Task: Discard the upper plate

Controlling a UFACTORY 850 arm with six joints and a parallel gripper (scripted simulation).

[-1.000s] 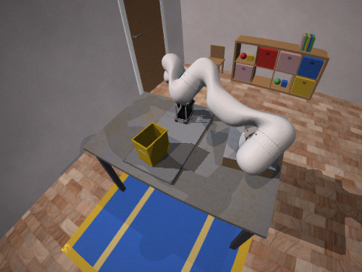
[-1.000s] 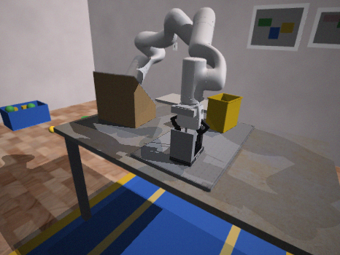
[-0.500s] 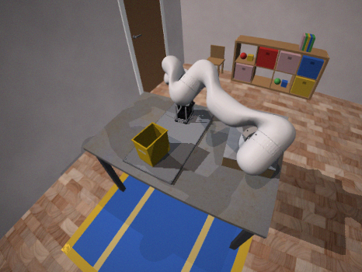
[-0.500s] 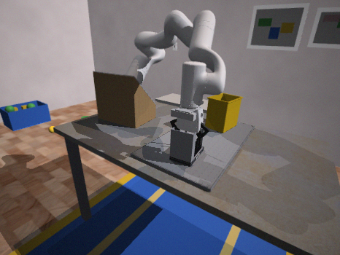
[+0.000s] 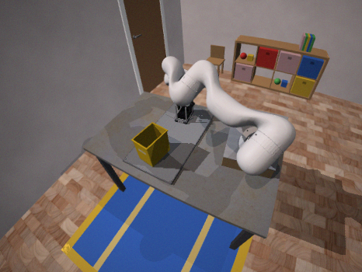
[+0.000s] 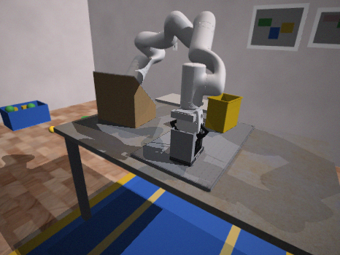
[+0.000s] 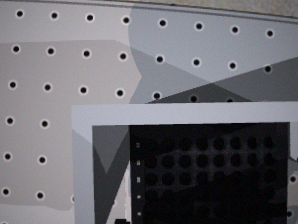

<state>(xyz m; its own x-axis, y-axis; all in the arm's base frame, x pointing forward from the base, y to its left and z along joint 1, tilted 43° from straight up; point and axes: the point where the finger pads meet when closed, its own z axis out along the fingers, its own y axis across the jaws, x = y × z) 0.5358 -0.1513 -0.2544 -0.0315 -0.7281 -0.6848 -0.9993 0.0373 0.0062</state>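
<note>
My hand is 30 mm above the black 96-well plate. Also, from my hand: yellow plastics bin (60 mm ahead, 420 mm to the left, 20 mm above).
</note>
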